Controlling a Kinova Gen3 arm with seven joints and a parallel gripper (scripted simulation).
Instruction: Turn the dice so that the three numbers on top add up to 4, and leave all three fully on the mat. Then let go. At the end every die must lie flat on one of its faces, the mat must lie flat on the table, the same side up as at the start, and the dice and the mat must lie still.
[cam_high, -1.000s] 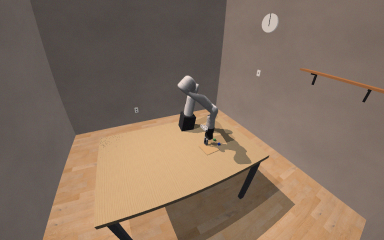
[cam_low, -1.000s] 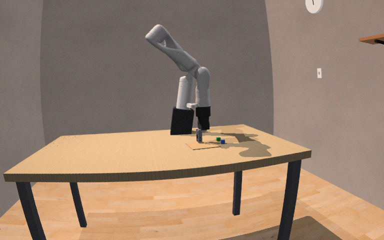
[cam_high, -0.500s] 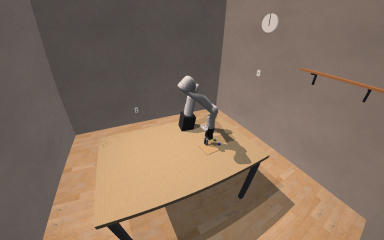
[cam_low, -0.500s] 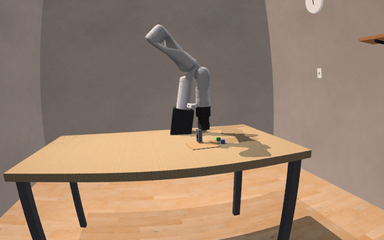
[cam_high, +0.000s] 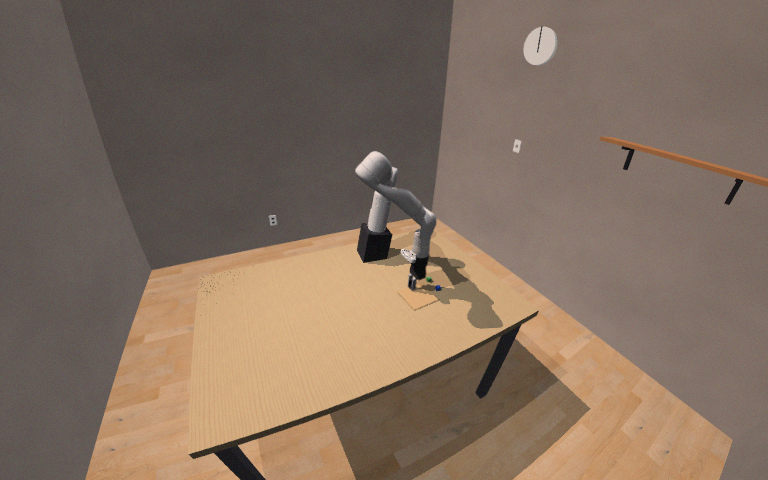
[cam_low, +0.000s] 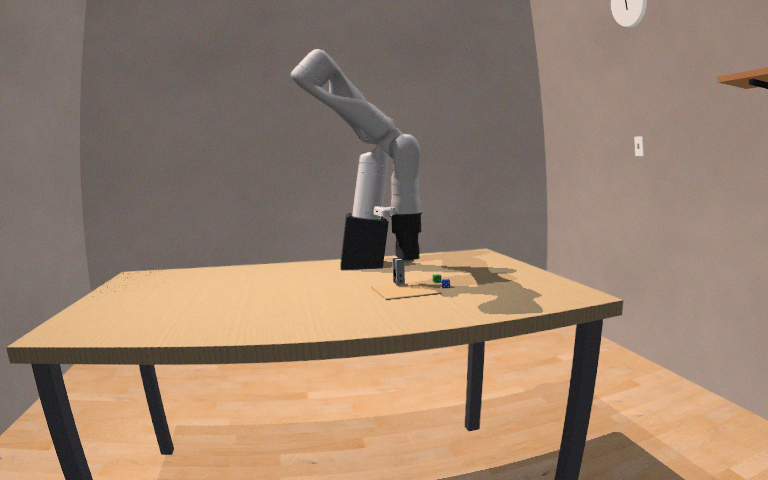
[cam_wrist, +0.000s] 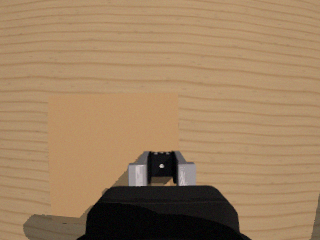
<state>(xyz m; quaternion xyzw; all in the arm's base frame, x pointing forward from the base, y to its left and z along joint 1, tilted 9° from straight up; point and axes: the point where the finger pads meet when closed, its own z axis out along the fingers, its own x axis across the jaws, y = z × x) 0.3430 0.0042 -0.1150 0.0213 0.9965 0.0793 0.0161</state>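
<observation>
Right now my hand is 10 mm above the black die. From my hand the other things lie so: tan mat (50 mm ahead, 30 mm below); blue die (100 mm to the left, 70 mm ahead, 20 mm below); green die (110 mm to the left, 20 mm below, 10 mm behind).
</observation>
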